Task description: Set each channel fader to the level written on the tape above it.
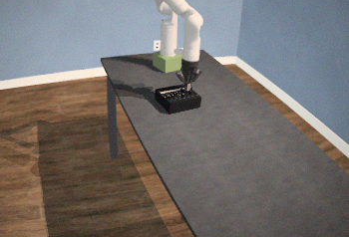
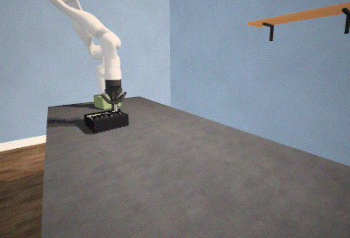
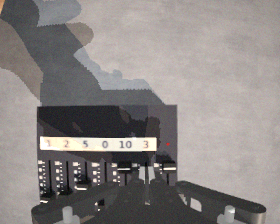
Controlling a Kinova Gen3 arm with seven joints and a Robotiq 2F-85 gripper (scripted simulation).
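Right now my hand is 10 mm past the master fader cap, 20 mm to the right of it and 10 mm above it.
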